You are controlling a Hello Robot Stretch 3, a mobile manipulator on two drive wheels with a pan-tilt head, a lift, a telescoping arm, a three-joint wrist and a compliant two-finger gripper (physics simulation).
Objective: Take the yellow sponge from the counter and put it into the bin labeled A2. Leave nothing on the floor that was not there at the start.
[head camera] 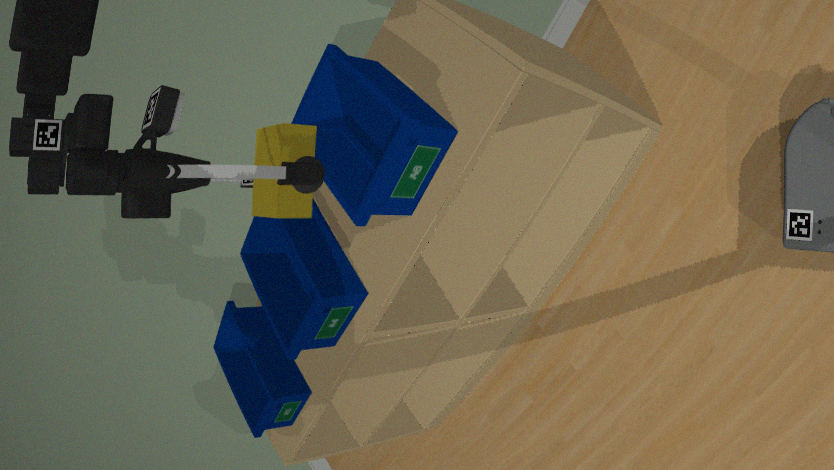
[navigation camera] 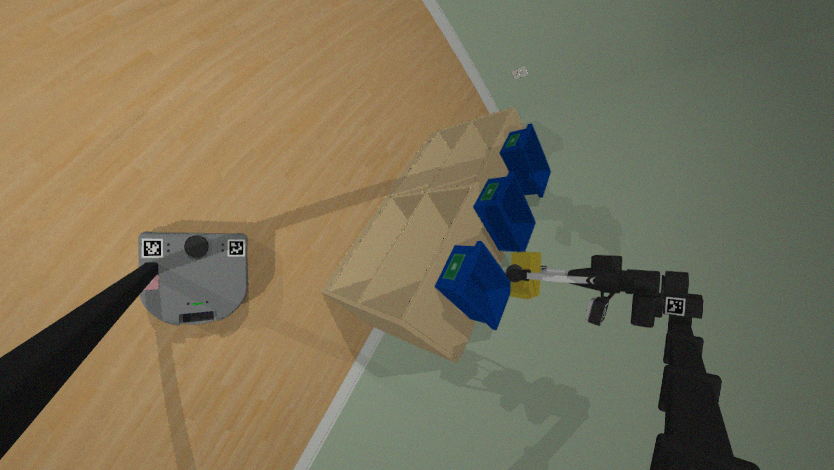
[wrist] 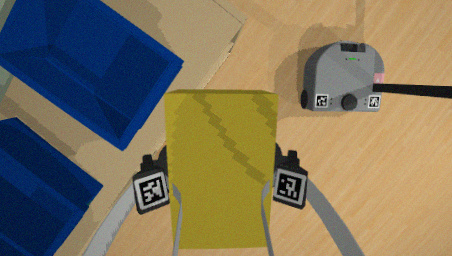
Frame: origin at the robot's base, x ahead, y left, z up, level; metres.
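Seen in the pictures: gripper, fingertip midpoint: (head camera: 305, 177) (navigation camera: 513, 270) (wrist: 221, 157); robot's base, origin of the base link: (navigation camera: 196, 245) (wrist: 331, 98).
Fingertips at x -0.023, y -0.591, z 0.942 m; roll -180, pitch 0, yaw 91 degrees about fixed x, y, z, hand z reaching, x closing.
Pixels of each thing's top centre, then the offset from my fingertips to it.
- yellow sponge, middle of its top: (wrist: 220, 179) (head camera: 265, 170) (navigation camera: 535, 275) 0.055 m up, 0.005 m back, 0.001 m right
- large blue bin, middle of its top: (head camera: 339, 124) (wrist: 79, 57) (navigation camera: 490, 288) 0.212 m down, 0.104 m back, 0.242 m right
- middle blue bin, middle of its top: (head camera: 274, 273) (wrist: 3, 199) (navigation camera: 518, 214) 0.212 m down, 0.172 m ahead, 0.454 m right
- smaller far bin, middle of its top: (head camera: 239, 371) (navigation camera: 537, 160) 0.212 m down, 0.449 m ahead, 0.665 m right
- small outlet, middle of its top: (navigation camera: 526, 70) 0.484 m down, 1.327 m ahead, 1.223 m right
My gripper (head camera: 282, 175) (navigation camera: 528, 273) (wrist: 221, 157) is shut on the yellow sponge (head camera: 273, 201) (navigation camera: 526, 289) (wrist: 220, 145), a fingertip against each side, and holds it raised. In the head view the sponge overlaps the large blue bin (head camera: 361, 192) (navigation camera: 472, 283) (wrist: 90, 70) and the top of the middle blue bin (head camera: 303, 280) (navigation camera: 504, 216) (wrist: 37, 192). The large bin's label seems to read A6 or A5, the middle one's A4. The smaller far bin (head camera: 262, 367) (navigation camera: 526, 160) has a label whose digit I cannot read clearly. No label is plainly A2.
The bins stand in a row on a wooden shelf unit (head camera: 382, 236) (navigation camera: 408, 335) (wrist: 200, 30) against the green wall (head camera: 145, 350) (navigation camera: 700, 145). My grey base (head camera: 808, 175) (navigation camera: 215, 291) (wrist: 345, 75) stands on the wooden floor before it. A small outlet (navigation camera: 519, 72) is on the wall.
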